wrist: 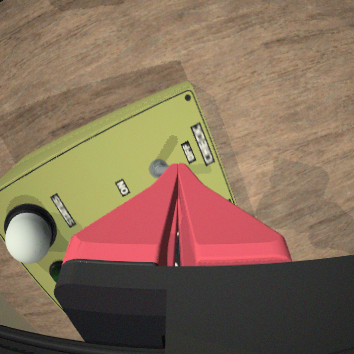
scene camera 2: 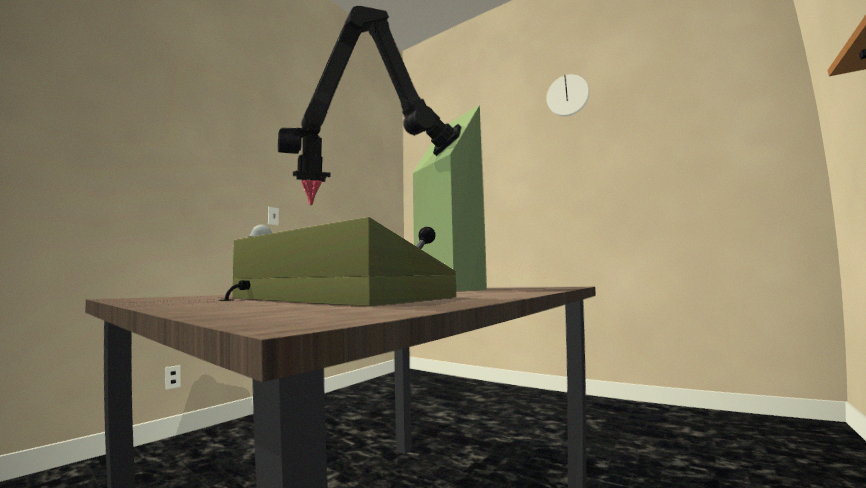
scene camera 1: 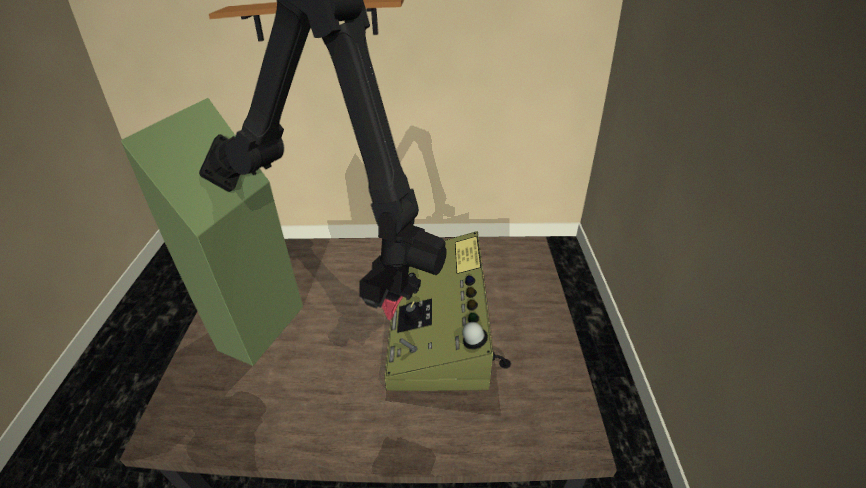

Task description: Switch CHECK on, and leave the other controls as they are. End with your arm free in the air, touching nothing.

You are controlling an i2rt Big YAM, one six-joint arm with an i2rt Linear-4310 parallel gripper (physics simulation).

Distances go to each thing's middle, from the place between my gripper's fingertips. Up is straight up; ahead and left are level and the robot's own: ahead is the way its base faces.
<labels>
I see my gripper 21 cm short of the olive control box point(scene camera 2: 360, 262), 18 cm to the right of it and 18 cm above it.
</labels>
